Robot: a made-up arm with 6 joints. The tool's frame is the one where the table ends. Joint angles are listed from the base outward.
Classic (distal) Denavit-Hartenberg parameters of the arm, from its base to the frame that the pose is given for. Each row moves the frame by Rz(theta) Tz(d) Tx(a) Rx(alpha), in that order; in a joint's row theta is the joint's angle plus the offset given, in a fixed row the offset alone. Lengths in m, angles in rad.
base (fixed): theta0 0  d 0  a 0.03  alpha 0
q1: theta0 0  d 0.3  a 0.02  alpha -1.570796
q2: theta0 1.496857  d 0  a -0.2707  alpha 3.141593
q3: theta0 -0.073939  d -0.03  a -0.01  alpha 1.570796
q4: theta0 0  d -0.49  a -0.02  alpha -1.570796
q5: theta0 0  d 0.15  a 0.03  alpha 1.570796
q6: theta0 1.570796  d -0.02  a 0  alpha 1.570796
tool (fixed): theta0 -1.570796  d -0.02  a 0  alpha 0
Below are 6 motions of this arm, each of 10 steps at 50 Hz.
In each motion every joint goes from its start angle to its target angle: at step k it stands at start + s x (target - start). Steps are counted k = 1, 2, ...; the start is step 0. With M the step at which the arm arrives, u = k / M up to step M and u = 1 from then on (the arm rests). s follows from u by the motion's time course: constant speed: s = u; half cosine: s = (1 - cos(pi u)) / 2; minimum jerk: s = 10 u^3 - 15 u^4 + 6 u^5.
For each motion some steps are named. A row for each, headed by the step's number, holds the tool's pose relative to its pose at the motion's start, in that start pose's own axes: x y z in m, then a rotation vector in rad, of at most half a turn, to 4 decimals.
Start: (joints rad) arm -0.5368 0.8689 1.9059 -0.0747 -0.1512 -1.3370
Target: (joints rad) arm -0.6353 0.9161 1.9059 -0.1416 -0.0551 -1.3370
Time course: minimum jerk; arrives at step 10
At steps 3, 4, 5, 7, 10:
3: -0.0006 0.0068 -0.0066 -0.0016 0.0109 -0.0063
4: -0.0013 0.0132 -0.0129 -0.0032 0.0214 -0.0123
5: -0.0024 0.0207 -0.0207 -0.0051 0.0339 -0.0196
7: -0.0048 0.0342 -0.0354 -0.0088 0.0577 -0.0331
10: -0.0062 0.0406 -0.0428 -0.0108 0.0694 -0.0398

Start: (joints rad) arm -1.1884 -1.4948 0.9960 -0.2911 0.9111 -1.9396
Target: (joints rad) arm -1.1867 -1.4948 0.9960 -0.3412 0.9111 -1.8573
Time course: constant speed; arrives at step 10
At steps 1, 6, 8, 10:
1: -0.0007 0.0002 -0.0003 -0.0052 0.0038 -0.0015
6: -0.0040 0.0014 -0.0020 -0.0312 0.0232 -0.0086
8: -0.0053 0.0019 -0.0026 -0.0416 0.0310 -0.0112
10: -0.0067 0.0024 -0.0032 -0.0520 0.0389 -0.0137

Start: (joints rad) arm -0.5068 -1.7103 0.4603 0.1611 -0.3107 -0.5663
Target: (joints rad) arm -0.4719 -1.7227 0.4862 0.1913 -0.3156 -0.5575
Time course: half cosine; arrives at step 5
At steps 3, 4, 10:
3: -0.0084 0.0070 -0.0160 -0.0015 0.0252 0.0038
4: -0.0117 0.0098 -0.0221 -0.0021 0.0349 0.0056
10: -0.0130 0.0109 -0.0244 -0.0023 0.0386 0.0063

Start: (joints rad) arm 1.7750 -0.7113 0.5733 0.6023 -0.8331 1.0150
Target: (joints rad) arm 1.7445 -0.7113 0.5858 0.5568 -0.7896 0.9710
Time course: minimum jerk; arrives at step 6
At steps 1, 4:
1: -0.0001 0.0001 0.0000 0.0023 0.0010 0.0014
4: -0.0020 0.0025 0.0004 0.0516 0.0226 0.0317

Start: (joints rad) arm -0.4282 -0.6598 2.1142 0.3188 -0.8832 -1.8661
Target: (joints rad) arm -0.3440 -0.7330 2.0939 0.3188 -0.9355 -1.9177
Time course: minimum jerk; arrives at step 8
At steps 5, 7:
5: -0.0154 -0.0168 -0.0418 0.1025 0.0297 0.0108
7: -0.0213 -0.0221 -0.0572 0.1392 0.0403 0.0145

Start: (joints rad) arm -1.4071 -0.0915 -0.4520 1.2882 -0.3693 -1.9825
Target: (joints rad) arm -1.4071 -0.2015 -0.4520 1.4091 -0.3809 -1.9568
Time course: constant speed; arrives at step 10
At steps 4, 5, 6, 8, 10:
4: -0.0215 -0.0111 -0.0124 -0.0399 0.0499 -0.0287
5: -0.0270 -0.0137 -0.0153 -0.0498 0.0627 -0.0355
6: -0.0326 -0.0163 -0.0182 -0.0596 0.0755 -0.0422
8: -0.0438 -0.0212 -0.0238 -0.0792 0.1015 -0.0552
10: -0.0552 -0.0259 -0.0292 -0.0987 0.1279 -0.0677

